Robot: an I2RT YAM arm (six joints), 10 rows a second.
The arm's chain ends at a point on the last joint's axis. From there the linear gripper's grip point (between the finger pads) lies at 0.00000 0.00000 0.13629 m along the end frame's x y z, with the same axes.
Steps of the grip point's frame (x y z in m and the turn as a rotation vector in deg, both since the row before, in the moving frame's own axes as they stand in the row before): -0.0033, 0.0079, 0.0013, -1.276, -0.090, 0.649; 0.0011, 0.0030, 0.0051, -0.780, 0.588, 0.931; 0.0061, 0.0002, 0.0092, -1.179, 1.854, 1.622; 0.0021, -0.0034, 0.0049, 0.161, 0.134, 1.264; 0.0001, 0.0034, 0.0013, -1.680, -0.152, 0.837
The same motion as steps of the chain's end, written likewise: -0.0031, 0.0049, 0.0013, -1.276, -0.090, 0.649; -0.0003, 0.0011, 0.0051, -0.780, 0.588, 0.931; 0.0017, -0.0027, 0.0093, -1.179, 1.854, 1.622; 0.0018, -0.0030, 0.0049, 0.161, 0.134, 1.264; 0.0005, -0.0006, 0.0014, -1.680, -0.152, 0.837
